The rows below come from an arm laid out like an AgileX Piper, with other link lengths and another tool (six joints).
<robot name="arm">
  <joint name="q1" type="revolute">
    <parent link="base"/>
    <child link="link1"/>
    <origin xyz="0 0 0.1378" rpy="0 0 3.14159"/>
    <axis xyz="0 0 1"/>
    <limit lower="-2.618" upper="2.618"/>
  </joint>
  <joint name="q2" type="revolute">
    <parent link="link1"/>
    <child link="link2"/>
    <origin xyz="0 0 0" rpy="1.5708 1.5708 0"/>
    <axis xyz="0 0 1"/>
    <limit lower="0" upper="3.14"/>
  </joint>
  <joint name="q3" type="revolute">
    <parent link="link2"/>
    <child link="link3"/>
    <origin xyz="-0.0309 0.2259 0" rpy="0 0 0"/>
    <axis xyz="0 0 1"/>
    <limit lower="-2.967" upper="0"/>
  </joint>
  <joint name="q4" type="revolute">
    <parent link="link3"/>
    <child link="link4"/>
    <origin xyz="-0.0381 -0.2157 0" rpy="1.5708 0 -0.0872"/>
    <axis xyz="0 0 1"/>
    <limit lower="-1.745" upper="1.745"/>
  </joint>
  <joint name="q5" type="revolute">
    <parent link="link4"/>
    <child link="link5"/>
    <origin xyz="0 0 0" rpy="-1.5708 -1.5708 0"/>
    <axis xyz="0 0 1"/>
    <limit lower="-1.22" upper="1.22"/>
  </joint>
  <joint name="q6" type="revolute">
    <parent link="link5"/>
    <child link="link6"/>
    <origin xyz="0.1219 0 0" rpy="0 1.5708 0"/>
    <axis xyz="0 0 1"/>
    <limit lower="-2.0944" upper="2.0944"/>
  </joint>
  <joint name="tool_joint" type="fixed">
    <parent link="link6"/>
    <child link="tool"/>
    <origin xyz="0.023 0.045 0.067" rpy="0 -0.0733 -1.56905"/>
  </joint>
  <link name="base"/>
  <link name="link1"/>
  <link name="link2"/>
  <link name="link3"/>
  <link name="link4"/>
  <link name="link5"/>
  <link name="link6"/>
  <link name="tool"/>
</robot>
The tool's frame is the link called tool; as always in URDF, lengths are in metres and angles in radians.
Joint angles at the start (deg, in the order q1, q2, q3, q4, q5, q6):
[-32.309, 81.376, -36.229, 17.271, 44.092, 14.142]
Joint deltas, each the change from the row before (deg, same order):
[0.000, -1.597, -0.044, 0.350, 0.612, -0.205]
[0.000, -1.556, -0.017, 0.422, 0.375, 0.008]
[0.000, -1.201, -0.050, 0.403, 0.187, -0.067]
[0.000, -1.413, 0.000, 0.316, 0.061, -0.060]
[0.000, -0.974, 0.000, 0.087, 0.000, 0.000]
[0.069, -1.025, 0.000, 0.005, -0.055, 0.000]
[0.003, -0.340, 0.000, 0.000, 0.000, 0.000]
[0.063, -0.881, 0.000, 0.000, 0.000, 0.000]
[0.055, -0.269, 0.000, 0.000, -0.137, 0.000]
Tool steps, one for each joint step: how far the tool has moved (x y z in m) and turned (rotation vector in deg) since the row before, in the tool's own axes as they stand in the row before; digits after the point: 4 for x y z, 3 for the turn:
[-0.0001, -0.0024, -0.0043, 0.787, 0.779, -0.358]
[0.0003, -0.0029, -0.0040, 0.887, 0.934, -0.098]
[0.0007, -0.0026, -0.0031, 0.781, 0.835, -0.118]
[0.0012, -0.0026, -0.0034, 0.820, 1.110, -0.219]
[0.0010, -0.0015, -0.0023, 0.483, 0.827, -0.198]
[0.0012, -0.0015, -0.0024, 0.460, 0.917, -0.332]
[0.0004, -0.0004, -0.0008, 0.146, 0.293, -0.092]
[0.0009, -0.0013, -0.0021, 0.383, 0.741, -0.290]
[0.0007, -0.0006, -0.0005, 0.152, 0.348, -0.125]

